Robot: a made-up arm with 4 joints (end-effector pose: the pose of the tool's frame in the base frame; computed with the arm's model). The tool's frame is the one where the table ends.
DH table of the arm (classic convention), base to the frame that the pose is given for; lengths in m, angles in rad. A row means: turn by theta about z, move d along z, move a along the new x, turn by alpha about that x. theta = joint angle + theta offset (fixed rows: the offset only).
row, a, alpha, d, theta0
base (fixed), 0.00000, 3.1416, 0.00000, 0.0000
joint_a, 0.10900, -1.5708, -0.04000, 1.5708
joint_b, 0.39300, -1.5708, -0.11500, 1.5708
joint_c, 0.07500, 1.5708, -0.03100, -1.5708
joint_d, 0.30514, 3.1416, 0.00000, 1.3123
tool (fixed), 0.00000, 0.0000, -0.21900, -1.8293
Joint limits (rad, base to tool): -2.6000..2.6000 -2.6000..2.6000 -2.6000..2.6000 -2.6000..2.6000
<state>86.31 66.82 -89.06 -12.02</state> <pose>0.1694 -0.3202 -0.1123 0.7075 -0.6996 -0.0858 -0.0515</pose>
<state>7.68 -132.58 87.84 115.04</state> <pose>-0.1171 -0.1546 -0.1307 0.6962 0.1659 0.6966 0.0502</pose>
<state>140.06 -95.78 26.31 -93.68</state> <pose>-0.0538 0.5451 -0.1232 0.6667 -0.1904 -0.7134 -0.1019</pose>
Working (the frame after each row of the table, in the pose's form):
after base (fixed): 0.0000 0.0000 0.0000 0.0000 -1.0000 0.0000 0.0000
after joint_a: -0.0700 0.0836 0.0400 0.2992 0.2992 0.6407 0.6407
after joint_b: -0.4092 0.3095 0.0004 0.4226 -0.0457 0.0213 0.9049
after joint_c: -0.3768 0.3757 -0.0338 0.6268 0.5560 0.3817 0.3902
after joint_d: -0.2536 0.6326 -0.1430 0.4875 -0.6814 -0.2844 0.4661

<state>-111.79 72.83 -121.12 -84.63</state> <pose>-0.2245 0.4453 0.1718 0.5682 0.1191 0.7497 -0.3177</pose>
Working (the frame after each row of the table, in the pose's form):
after base (fixed): 0.0000 0.0000 0.0000 0.0000 -1.0000 0.0000 0.0000
after joint_a: 0.1012 0.0405 0.0400 0.6944 0.6944 0.1336 0.1336
after joint_b: -0.2901 0.0079 0.1560 0.1466 0.1869 -0.9710 0.0282
after joint_c: -0.2391 0.0700 0.1667 0.6346 -0.6174 -0.2063 0.4167
after joint_d: -0.0545 0.3114 0.1384 0.5983 0.6667 0.3631 0.2564

